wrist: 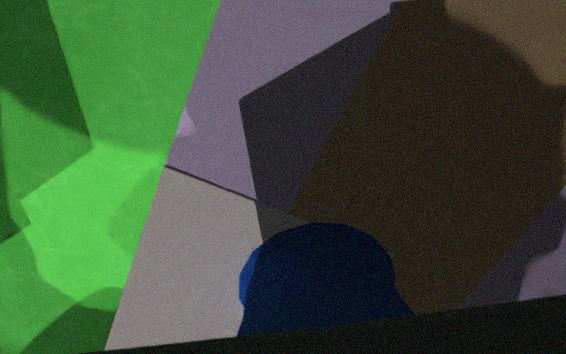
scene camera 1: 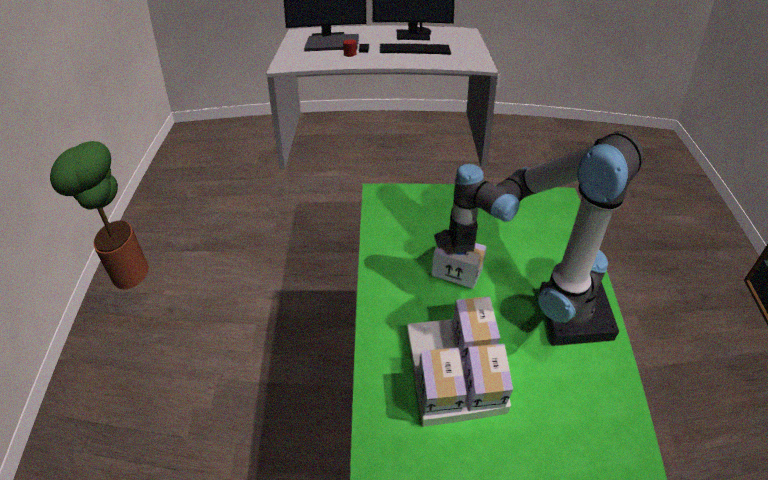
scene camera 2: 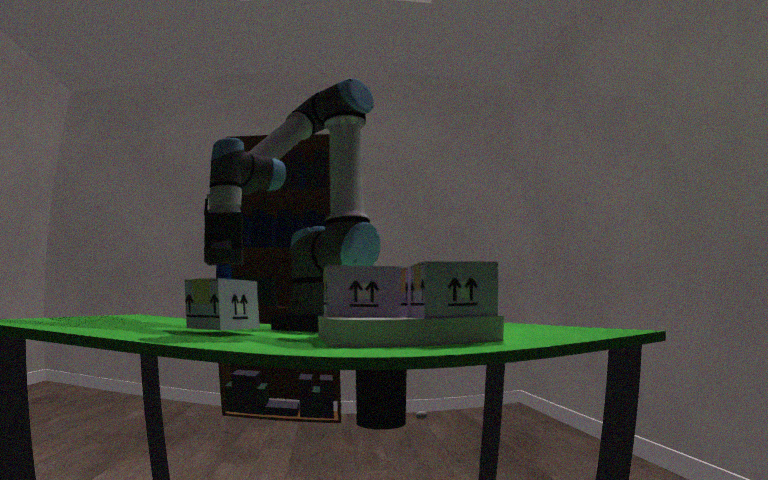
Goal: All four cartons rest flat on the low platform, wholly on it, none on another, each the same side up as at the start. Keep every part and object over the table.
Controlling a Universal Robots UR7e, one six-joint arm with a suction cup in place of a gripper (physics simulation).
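Places are measured from the arm's base along level axes (x ahead, y left, z up), in centimetres.
Pixels of known places: hand, its tool point: [wrist: 310,253] [scene camera 1: 459,254]; arm's base, origin of its link: [scene camera 2: 315,314].
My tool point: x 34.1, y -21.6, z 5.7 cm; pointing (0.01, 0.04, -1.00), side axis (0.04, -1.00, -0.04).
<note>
For each thing: its middle in the pictures, then the offset to it from my tool point. Level surfaces: height alone.
- carton, middle of its body: [wrist: 322,196] [scene camera 2: 222,304] [scene camera 1: 459,260] dy -0.7, dx -0.4, dz -3.8 cm
- low white platform, middle of its body: [scene camera 2: 405,329] [scene camera 1: 457,368] dy +36.7, dx +6.2, dz -7.7 cm
- green table, height of its surface: dz -10.1 cm
My gripper [scene camera 1: 461,253] [scene camera 2: 224,277] [wrist: 320,270], a blue suction cup, is on the top of a carton [scene camera 1: 457,270] [scene camera 2: 237,305] [wrist: 185,260] and holds it upright, slightly above the green table, turned relative to the platform. The low white platform [scene camera 1: 428,337] [scene camera 2: 410,331] bears three upright cartons: the back right one [scene camera 1: 474,319] [scene camera 2: 362,291], the front left one [scene camera 1: 442,376] [scene camera 2: 461,288] and the front right one [scene camera 1: 488,370] [scene camera 2: 417,291], which is mostly hidden in scene camera 2's view. The back left part of the platform is bare. The wrist view shows the held carton's label and tape.
The green table [scene camera 1: 566,418] [scene camera 2: 583,339] carries the robot's black base [scene camera 1: 586,331] to the right of the cartons. The held carton is behind the platform in scene camera 1's view. A desk [scene camera 1: 385,62] and a potted plant [scene camera 1: 121,254] stand away from the table.
</note>
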